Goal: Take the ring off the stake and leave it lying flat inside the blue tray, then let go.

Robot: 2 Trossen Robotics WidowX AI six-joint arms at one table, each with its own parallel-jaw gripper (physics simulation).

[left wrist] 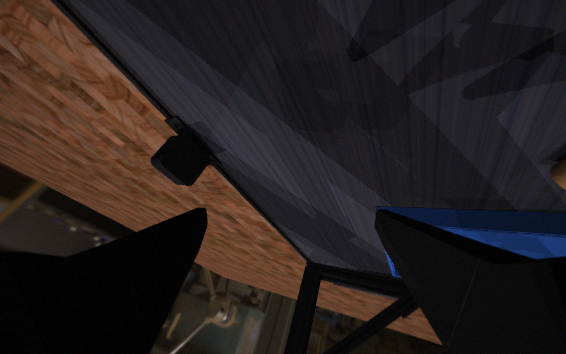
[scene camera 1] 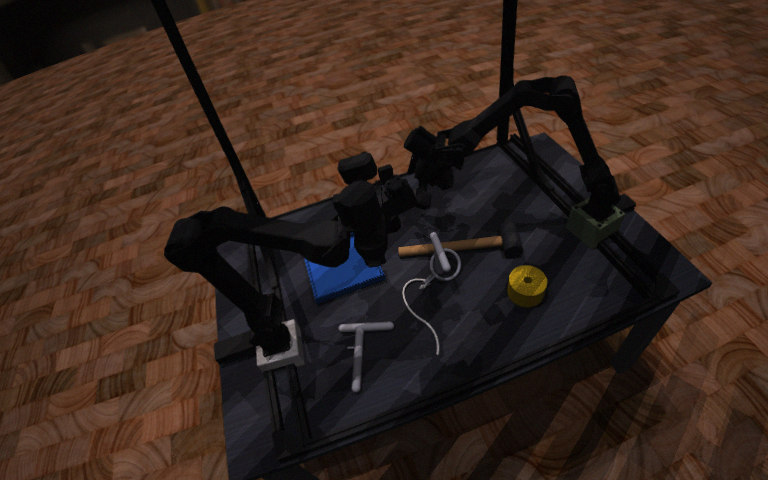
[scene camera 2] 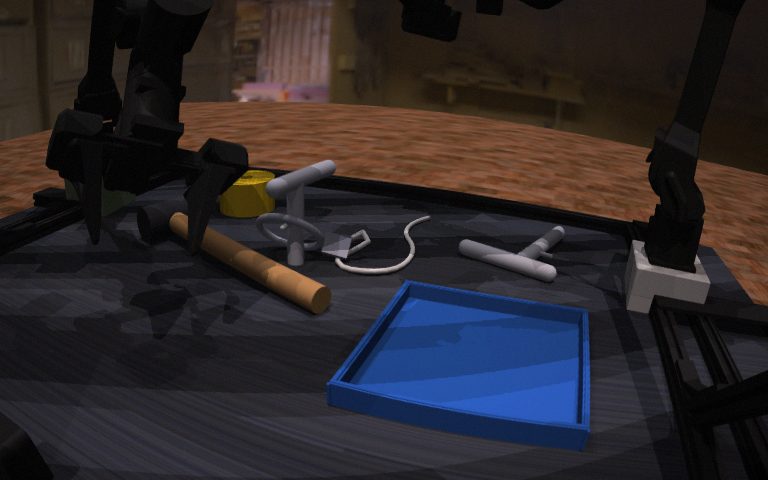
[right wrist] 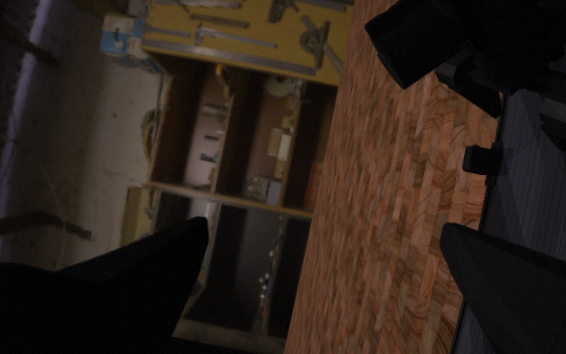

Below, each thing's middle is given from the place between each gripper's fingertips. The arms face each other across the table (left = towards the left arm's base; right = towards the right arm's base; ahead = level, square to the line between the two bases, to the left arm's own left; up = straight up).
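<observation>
Counting from my left hand, I find the wooden-handled hammer (scene camera 2: 298, 288) 8 cm below, 22 cm ahead and 7 cm to the left. The T-topped stake (scene camera 2: 292, 184) is 8 cm below that same left hand, 26 cm ahead of it and 2 cm to the right of it, while the yellow spool (scene camera 2: 247, 197) is 8 cm below my left hand, 40 cm ahead of it and 15 cm to the left of it. Then there is the blue tray (scene camera 2: 471, 363), which is 9 cm below my left hand, 11 cm ahead of it and 25 cm to the right of it.
My right gripper is 340 mm above the T-topped stake, 50 mm short of it and 120 mm to the right of it. The wooden-handled hammer is 340 mm below my right hand, 10 mm ahead of it and 200 mm to the left of it, and the blue tray is 350 mm below my right hand, 100 mm behind it and 120 mm to the right of it. I also see the T-shaped piece (scene camera 2: 524, 262), well below my right hand, a good way ahead of it and a good way to the right of it.
</observation>
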